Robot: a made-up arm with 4 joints. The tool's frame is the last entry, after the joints. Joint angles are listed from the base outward. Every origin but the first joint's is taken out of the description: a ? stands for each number. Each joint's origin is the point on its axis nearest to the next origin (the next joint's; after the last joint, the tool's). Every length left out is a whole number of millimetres.
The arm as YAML. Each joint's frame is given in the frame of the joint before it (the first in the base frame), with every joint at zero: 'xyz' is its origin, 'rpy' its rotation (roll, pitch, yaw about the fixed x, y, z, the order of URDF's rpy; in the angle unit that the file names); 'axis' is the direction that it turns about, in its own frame. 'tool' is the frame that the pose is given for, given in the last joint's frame.
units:
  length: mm
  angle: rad
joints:
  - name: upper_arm
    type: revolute
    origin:
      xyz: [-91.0, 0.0, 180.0]
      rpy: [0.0, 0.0, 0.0]
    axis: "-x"
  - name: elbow
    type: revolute
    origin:
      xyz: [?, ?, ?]
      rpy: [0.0, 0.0, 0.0]
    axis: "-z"
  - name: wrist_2
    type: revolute
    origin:
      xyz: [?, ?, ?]
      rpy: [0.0, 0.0, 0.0]
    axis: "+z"
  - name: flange
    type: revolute
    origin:
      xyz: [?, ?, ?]
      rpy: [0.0, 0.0, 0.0]
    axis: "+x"
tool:
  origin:
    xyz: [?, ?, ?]
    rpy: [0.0, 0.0, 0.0]
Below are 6 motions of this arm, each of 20 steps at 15 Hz.
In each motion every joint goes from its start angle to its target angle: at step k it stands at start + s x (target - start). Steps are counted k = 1, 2, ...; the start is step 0. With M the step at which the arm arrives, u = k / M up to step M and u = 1 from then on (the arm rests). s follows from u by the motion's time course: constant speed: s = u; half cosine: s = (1 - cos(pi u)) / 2; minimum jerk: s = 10 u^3 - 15 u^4 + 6 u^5.
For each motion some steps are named. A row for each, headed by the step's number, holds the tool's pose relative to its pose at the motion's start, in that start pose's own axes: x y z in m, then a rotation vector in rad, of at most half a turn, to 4 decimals.
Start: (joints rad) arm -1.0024 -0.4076 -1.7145 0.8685
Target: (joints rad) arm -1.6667 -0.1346 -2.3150 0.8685
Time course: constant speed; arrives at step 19
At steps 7, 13, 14, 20:
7: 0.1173 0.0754 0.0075 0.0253 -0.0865 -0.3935
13: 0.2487 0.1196 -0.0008 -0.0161 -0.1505 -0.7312
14: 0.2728 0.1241 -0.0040 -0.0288 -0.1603 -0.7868
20: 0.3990 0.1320 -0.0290 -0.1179 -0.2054 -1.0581

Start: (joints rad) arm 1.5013 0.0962 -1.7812 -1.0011
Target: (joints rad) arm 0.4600 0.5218 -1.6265 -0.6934
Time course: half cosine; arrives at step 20
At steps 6, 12, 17, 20:
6: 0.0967 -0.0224 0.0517 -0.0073 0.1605 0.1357
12: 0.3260 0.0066 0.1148 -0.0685 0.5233 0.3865
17: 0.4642 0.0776 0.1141 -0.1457 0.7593 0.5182
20: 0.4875 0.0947 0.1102 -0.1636 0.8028 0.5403

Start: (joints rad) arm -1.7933 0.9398 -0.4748 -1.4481
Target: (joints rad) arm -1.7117 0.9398 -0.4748 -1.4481
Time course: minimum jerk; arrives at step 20
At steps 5, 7, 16, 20:
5: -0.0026 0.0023 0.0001 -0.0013 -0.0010 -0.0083
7: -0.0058 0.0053 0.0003 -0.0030 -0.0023 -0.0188
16: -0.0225 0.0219 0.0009 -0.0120 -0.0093 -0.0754
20: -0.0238 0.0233 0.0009 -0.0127 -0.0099 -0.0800

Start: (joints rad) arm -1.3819 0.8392 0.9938 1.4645
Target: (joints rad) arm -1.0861 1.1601 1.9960 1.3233
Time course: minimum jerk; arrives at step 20
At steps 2, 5, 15, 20:
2: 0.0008 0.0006 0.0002 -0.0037 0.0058 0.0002
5: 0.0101 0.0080 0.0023 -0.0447 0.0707 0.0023
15: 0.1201 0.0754 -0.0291 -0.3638 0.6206 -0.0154
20: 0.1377 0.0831 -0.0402 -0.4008 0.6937 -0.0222

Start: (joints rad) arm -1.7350 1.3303 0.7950 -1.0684
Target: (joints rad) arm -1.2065 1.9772 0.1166 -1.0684
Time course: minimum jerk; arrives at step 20
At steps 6, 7, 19, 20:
6: -0.0017 0.0616 0.0589 -0.0691 0.1644 -0.1494
7: 0.0016 0.0900 0.0815 -0.0962 0.2345 -0.2196
19: 0.1445 0.3404 0.1900 -0.2072 0.8770 -1.0848
20: 0.1448 0.3406 0.1901 -0.2071 0.8778 -1.0863

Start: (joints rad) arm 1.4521 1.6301 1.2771 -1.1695
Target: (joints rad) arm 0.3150 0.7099 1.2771 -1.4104
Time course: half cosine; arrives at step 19
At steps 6, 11, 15, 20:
6: 0.0414 -0.0825 -0.1345 0.1957 -0.1696 0.1347
11: 0.1379 -0.0866 -0.3877 0.5698 -0.5003 0.2192
15: 0.2064 0.0066 -0.5263 0.8373 -0.7224 0.1556
20: 0.2313 0.0583 -0.5646 0.9405 -0.8013 0.1033

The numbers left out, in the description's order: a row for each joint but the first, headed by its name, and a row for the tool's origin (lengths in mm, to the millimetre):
elbow: 0.0 130.0 361.0
wrist_2: 84.0 -105.0 0.0
flange: -258.0 -45.0 0.0
tool: 0.0 70.0 128.0

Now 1 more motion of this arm.
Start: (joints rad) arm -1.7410 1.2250 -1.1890 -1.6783
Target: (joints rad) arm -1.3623 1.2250 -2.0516 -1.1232
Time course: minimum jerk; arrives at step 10
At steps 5, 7, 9, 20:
5: 0.0233 -0.0378 0.0699 0.4394 0.4299 -0.1076
7: 0.0568 -0.0803 0.0799 0.7459 0.7102 -0.2085
9: 0.0733 -0.1018 0.0728 0.8852 0.8382 -0.2613
20: 0.0742 -0.1030 0.0722 0.8929 0.8453 -0.2644

